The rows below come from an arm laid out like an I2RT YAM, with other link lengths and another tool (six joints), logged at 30 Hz.
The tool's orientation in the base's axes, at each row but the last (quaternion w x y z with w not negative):
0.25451 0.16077 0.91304 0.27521
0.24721 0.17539 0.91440 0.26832
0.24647 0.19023 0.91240 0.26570
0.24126 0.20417 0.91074 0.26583
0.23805 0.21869 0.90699 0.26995
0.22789 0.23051 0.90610 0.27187
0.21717 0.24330 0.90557 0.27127
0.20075 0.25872 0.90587 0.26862
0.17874 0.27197 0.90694 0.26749
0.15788 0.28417 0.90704 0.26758
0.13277 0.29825 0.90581 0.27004
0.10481 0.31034 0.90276 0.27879
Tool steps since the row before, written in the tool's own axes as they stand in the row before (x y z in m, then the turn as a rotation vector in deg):
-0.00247 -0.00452 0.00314 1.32 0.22 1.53
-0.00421 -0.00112 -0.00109 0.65 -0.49 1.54
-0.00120 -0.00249 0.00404 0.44 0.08 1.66
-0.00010 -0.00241 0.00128 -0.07 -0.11 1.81
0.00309 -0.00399 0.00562 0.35 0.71 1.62
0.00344 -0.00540 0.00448 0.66 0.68 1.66
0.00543 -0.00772 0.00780 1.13 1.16 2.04
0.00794 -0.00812 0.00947 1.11 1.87 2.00
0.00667 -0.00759 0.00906 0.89 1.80 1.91
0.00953 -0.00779 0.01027 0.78 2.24 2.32
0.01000 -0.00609 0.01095 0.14 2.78 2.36
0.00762 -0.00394 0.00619 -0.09 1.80 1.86
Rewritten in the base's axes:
0.00307 -0.00335 -0.00397 -0.20 1.39 -1.47
0.00263 -0.00324 0.00166 0.22 0.53 -1.65
0.00265 -0.00095 -0.00400 0.58 0.92 -1.33
0.00019 -0.00142 -0.00232 1.02 0.58 -1.38
-0.00042 0.00076 -0.00750 0.80 1.35 -0.89
-0.00189 -0.00043 -0.00757 0.57 1.51 -1.03
-0.00267 0.00037 -0.01194 0.56 2.27 -1.15
-0.00441 0.00234 -0.01392 0.81 2.76 -0.70
-0.00402 0.00206 -0.01280 0.91 2.54 -0.63
-0.00637 0.00437 -0.01405 1.37 2.94 -0.69
-0.00632 0.00649 -0.01322 2.14 2.93 -0.36
-0.00572 0.00486 -0.00745 1.65 1.93 -0.51

